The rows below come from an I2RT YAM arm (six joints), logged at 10 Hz.
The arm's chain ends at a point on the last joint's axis. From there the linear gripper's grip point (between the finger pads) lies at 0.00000 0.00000 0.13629 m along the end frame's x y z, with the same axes.
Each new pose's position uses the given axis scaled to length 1; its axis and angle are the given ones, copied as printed.
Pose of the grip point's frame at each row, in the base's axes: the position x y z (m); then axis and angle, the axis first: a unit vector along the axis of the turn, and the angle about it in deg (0 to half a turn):
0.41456 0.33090 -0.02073 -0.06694 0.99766 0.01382 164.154
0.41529 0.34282 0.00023 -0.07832 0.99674 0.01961 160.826
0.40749 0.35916 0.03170 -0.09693 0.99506 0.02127 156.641
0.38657 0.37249 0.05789 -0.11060 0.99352 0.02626 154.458
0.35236 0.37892 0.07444 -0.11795 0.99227 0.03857 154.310
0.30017 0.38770 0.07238 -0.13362 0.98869 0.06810 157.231
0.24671 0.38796 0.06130 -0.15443 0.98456 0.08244 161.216
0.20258 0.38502 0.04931 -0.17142 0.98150 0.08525 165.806
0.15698 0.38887 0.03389 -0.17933 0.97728 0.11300 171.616
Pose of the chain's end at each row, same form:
0.37768 0.32472 0.11033 -0.06694 0.99766 0.01382 164.154
0.37108 0.33413 0.12886 -0.07832 0.99674 0.01961 160.826
0.35426 0.34839 0.15670 -0.09693 0.99506 0.02127 156.641
0.32894 0.35923 0.18068 -0.11060 0.99352 0.02626 154.458
0.29491 0.36203 0.19687 -0.11795 0.99227 0.03857 154.310
0.25040 0.36301 0.19683 -0.13362 0.98869 0.06810 157.231
0.20688 0.35965 0.18853 -0.15443 0.98456 0.08244 161.216
0.17370 0.35683 0.17949 -0.17142 0.98150 0.08525 165.806
0.14305 0.35537 0.16526 -0.17933 0.97728 0.11300 171.616

